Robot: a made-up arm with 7 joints.
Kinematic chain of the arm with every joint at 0, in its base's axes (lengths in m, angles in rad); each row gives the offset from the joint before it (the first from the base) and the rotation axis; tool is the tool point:
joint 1: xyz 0 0 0.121 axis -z
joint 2: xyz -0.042 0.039 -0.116 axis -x
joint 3: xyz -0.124 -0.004 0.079 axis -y
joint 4: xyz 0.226 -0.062 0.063 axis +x
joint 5: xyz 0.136 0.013 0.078 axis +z
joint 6: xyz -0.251 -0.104 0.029 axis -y
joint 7: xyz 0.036 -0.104 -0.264 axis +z
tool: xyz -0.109 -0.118 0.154
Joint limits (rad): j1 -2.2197..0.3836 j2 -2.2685..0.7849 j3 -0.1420..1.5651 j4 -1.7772..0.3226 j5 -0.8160..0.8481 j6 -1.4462..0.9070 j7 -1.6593..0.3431
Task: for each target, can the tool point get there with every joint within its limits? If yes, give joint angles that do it. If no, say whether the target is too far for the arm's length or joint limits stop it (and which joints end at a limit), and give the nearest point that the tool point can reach.
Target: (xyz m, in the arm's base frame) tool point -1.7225 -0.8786 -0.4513
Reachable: no: too far | nearest point -0.7451 -0.3800 -0.2024 | short by 1.125 m
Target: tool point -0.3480 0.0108 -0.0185
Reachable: yes | joints -0.0816 -1.7896 1.2015 -0.5322 -0.6143 -0.7276 -0.2260
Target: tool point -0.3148 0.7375 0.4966
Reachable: no: joint limits stop it (at a limit: joint 1, joint 2, joint 5, joint 6, joint 7) | nearest point -0.2984 0.6780 0.4610 | short by 0.071 m
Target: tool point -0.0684 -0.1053 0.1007
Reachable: yes | joints -0.8358 0.0573 0.1354 -0.1736 -0.5537 0.7103 -1.0703
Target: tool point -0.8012 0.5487 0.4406
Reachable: no: joint limits stop it (at a limit: joint 2, joint 3, joint 5, joint 6, joint 7) | nearest point -0.6662 0.4563 0.3775 | short by 0.175 m
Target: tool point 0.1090 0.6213 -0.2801
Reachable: no: joint limits stop it (at a limit: joint 1, joint 3, joint 5, joint 7) | nearest point 0.1207 0.5235 -0.2518 | short by 0.102 m
